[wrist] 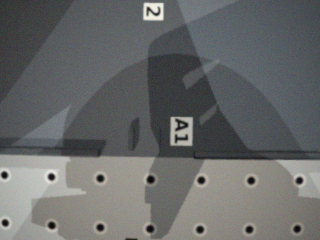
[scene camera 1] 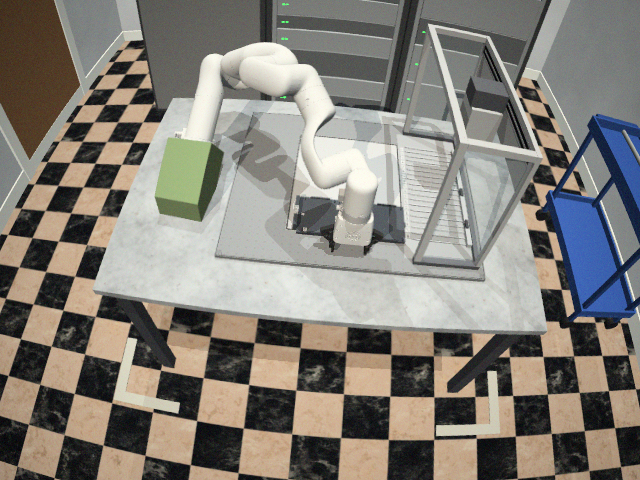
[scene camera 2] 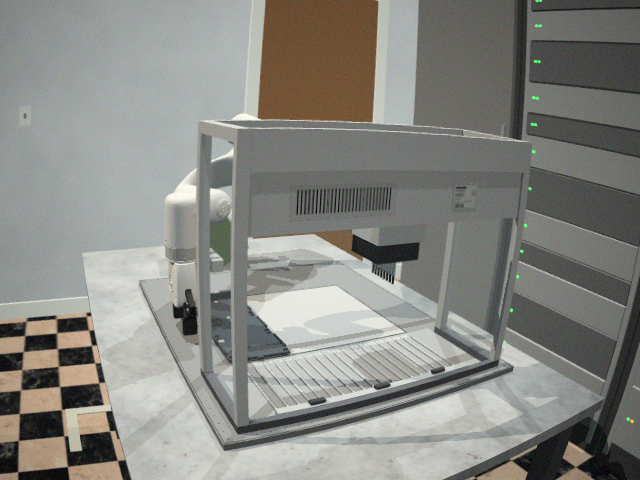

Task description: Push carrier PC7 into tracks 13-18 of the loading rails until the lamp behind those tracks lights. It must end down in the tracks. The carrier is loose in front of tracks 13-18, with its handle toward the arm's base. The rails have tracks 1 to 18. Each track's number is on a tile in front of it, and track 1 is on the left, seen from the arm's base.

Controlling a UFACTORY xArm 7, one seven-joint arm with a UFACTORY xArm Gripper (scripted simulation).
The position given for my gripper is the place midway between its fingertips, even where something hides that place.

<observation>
In view: my gripper point(scene camera 2: 185, 325) and a carrier PC7 point(scene camera 1: 311, 213).
The carrier PC7 also shows in the wrist view point(wrist: 232, 87). My gripper is seen too in scene camera 1 point(scene camera 1: 348, 249).
</observation>
